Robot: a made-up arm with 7 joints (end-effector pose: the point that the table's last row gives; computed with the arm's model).
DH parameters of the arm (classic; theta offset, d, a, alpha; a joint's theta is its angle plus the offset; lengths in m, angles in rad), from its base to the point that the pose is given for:
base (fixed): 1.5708 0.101 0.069 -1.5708
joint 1: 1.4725 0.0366 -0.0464 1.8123
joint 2: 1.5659 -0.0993 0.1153 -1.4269
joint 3: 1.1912 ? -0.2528 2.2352
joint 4: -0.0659 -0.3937 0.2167 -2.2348
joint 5: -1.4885 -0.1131 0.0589 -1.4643
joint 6: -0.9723 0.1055 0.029 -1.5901
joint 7: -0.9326 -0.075 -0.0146 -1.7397
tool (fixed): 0.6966 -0.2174 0 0
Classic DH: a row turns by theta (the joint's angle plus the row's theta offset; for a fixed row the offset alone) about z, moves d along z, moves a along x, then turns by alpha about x.
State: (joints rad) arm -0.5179 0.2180 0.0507 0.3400 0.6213 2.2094 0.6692
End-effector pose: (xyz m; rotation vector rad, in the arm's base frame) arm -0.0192 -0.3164 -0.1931 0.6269 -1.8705 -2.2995
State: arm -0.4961 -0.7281 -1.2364 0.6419 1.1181 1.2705 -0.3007
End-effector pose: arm -0.2171 -0.3243 -0.2042 -0.1727 -1.6571 -2.2001
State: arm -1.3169 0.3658 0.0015 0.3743 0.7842 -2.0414 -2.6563
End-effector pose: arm 0.0071 0.3250 -0.0884 -0.5874 -2.8302 0.7206
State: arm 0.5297 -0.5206 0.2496 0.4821 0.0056 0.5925 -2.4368
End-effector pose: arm 0.1040 0.0073 0.0188 0.3791 -0.6112 0.3604
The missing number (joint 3, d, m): -0.4079
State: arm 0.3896 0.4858 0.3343 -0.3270 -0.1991 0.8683 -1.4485
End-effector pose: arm 0.0722 -0.0783 -0.2368 0.7401 -0.5506 -0.4681
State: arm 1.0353 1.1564 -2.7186 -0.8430 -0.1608 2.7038 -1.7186
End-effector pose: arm -0.5101 0.1561 0.4427 -2.4813 -0.1570 1.4607
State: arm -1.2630 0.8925 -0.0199 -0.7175 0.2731 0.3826 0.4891
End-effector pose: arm -0.1923 0.5788 -0.3810 0.6225 0.6207 -1.1925
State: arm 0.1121 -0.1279 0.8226 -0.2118 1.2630 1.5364 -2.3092
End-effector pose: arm 0.0994 -0.0748 -0.1932 1.7325 0.3708 2.4555
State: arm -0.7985 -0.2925 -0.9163 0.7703 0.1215 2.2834 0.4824
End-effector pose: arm -0.3158 -0.0932 0.0413 1.5869 1.8933 1.5187
